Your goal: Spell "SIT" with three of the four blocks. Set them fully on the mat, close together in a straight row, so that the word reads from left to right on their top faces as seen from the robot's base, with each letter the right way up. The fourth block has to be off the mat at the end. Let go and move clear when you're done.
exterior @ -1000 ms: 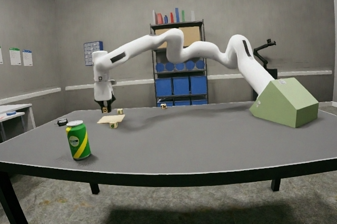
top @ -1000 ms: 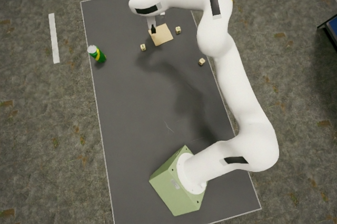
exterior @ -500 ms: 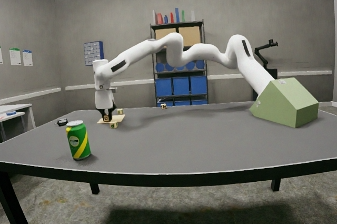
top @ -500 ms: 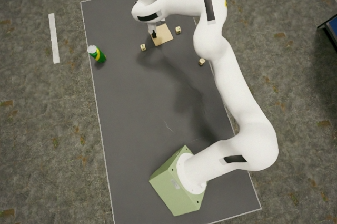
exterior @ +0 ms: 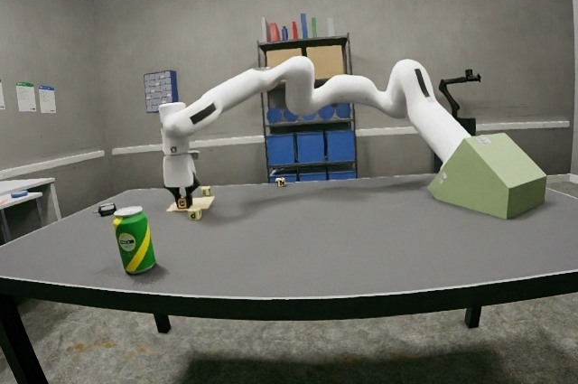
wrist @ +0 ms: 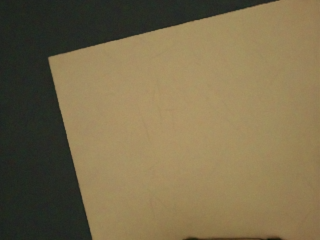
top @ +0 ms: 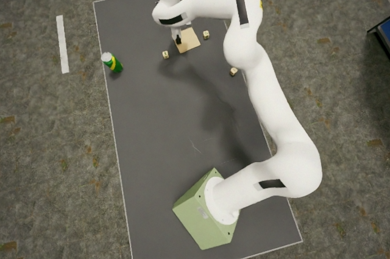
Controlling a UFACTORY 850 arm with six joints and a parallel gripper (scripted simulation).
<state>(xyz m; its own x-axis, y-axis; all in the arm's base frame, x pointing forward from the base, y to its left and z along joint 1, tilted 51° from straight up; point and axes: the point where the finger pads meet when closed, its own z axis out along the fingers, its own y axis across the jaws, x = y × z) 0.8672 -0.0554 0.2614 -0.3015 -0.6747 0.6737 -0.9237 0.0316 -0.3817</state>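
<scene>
Right now my hand is 5 cm to the left of the tan mat, 3 cm above it and 1 cm past it. Round my hand: small black object: 29 cm ahead, 2 cm to the right, 1 cm below; then yellow can: 41 cm to the left, 3 cm above, 2 cm ahead.
</scene>
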